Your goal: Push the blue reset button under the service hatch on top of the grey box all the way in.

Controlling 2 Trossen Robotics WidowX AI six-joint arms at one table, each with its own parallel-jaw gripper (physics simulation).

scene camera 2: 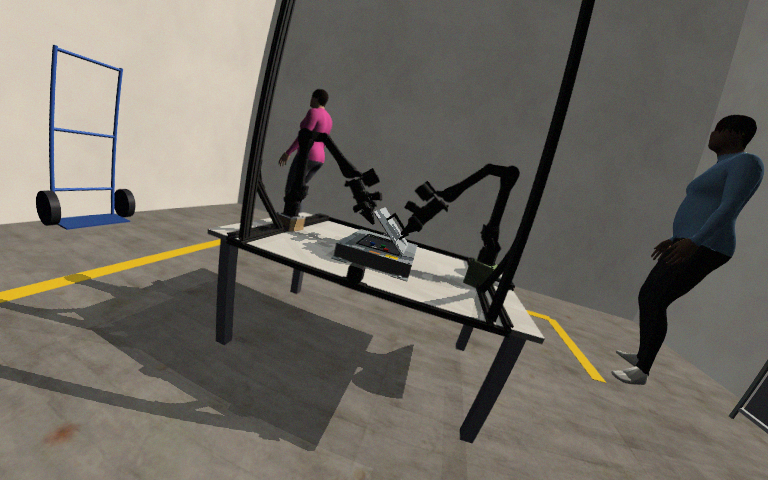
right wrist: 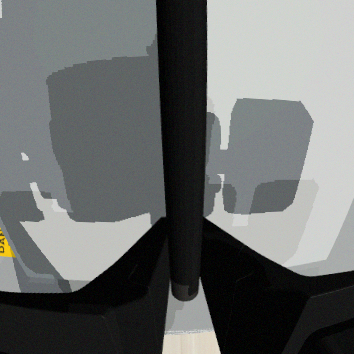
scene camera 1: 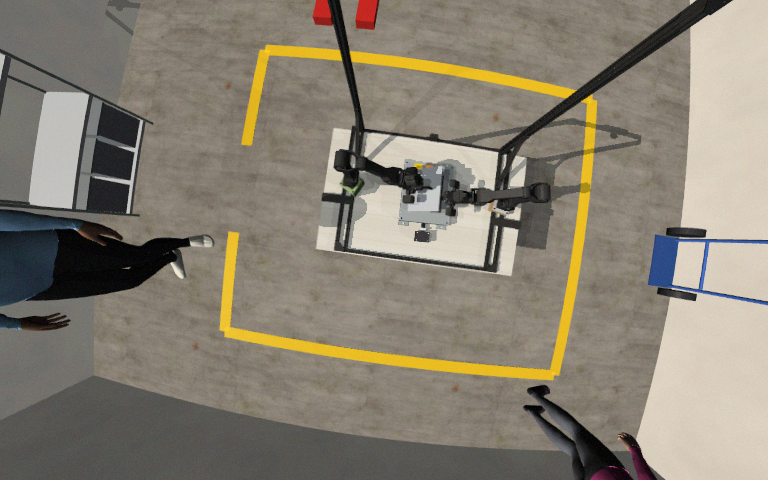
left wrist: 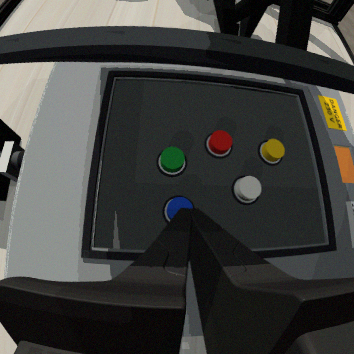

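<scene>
My left gripper [left wrist: 187,216] holds nothing, and it is shut. I can see my right gripper [right wrist: 180,224] as well. There is also a service hatch [scene camera 1: 427,199], and that hatch is visible to me in the left wrist view [left wrist: 287,58] and in the right wrist view [right wrist: 119,119] too.
</scene>
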